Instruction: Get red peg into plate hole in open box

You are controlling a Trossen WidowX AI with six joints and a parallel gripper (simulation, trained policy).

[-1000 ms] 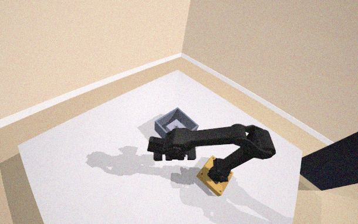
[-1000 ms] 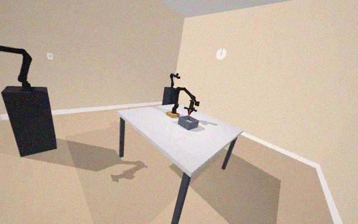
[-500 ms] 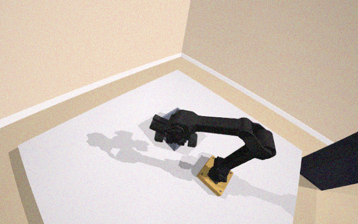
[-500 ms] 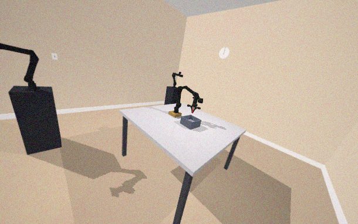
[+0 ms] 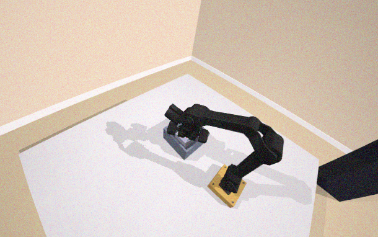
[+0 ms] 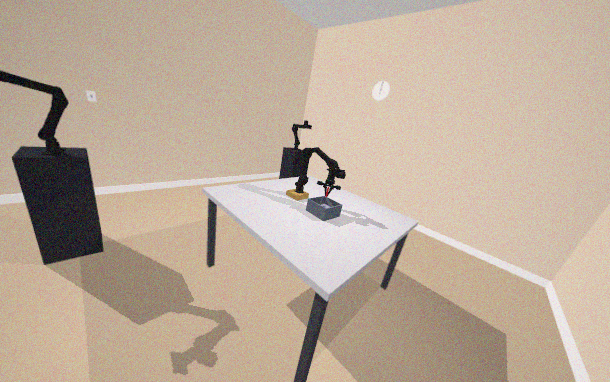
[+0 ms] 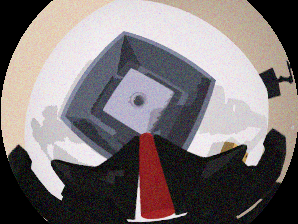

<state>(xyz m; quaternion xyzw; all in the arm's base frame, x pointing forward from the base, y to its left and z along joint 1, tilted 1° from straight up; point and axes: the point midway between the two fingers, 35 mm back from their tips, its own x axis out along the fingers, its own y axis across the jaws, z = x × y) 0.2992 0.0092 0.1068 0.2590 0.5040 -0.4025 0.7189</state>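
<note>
Now: the red peg 30 mm above my gripper tip, 10 mm to the left of it and 10 mm behind it. Round my gripper tip: grey box: 100 mm below, 40 mm to the right, 30 mm ahead; plate: 80 mm below, 40 mm to the right, 30 mm ahead.
</note>
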